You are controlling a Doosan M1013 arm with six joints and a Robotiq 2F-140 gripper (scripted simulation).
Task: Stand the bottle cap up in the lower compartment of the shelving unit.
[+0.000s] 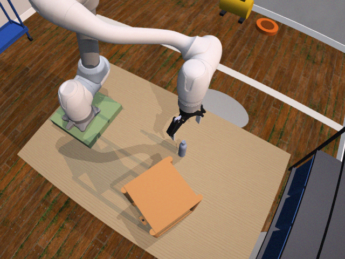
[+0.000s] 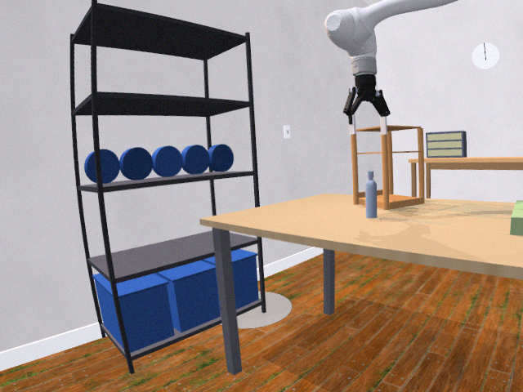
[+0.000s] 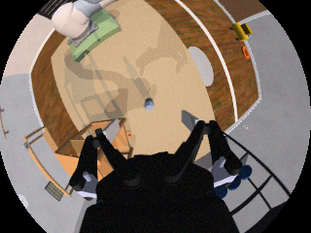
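Now: hand 200 mm above the grey-blue bottle. From my hand the other things lie so: wooden shelving unit (320 mm to the right, 140 mm below, 60 mm ahead).
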